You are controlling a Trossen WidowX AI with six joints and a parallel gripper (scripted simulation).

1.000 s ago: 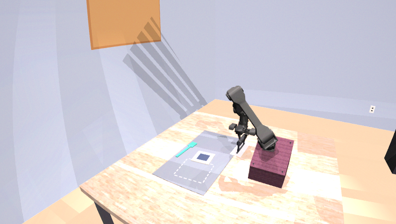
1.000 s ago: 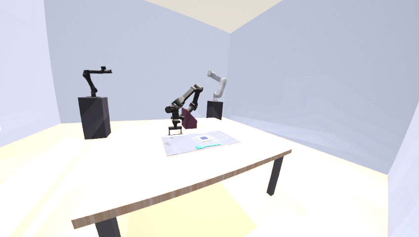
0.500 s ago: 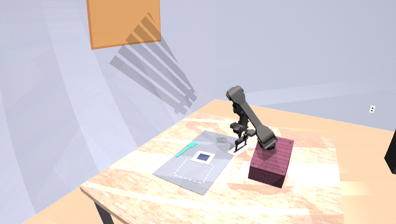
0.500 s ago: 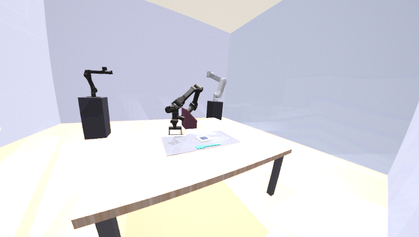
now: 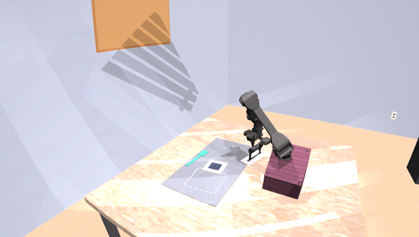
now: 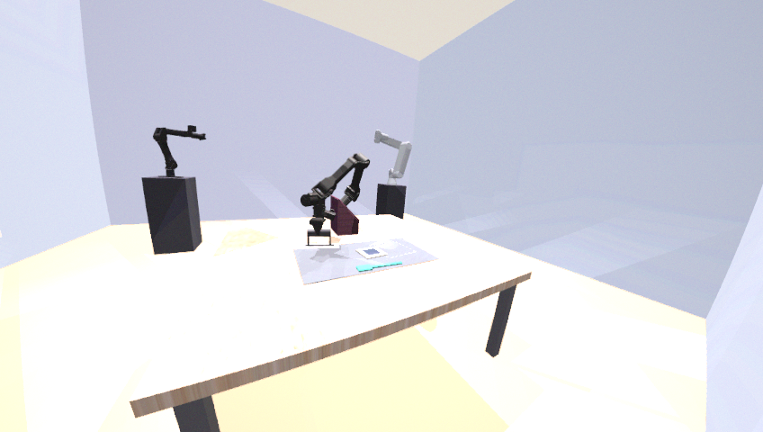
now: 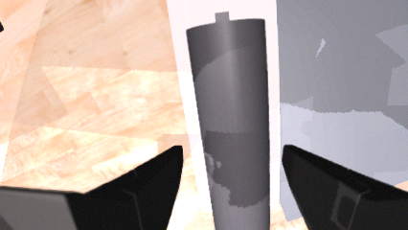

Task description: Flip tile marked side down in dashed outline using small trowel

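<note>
Right now the small trowel is 30 mm below my gripper tip, 20 mm to the left of it and 10 mm ahead of it. From my gripper tip the other things lie so: grey mat: 190 mm to the left, 190 mm ahead, 80 mm below; then white tile: 220 mm to the left, 180 mm ahead, 60 mm below; then teal flat tool: 320 mm ahead, 170 mm to the left, 60 mm below.
</note>
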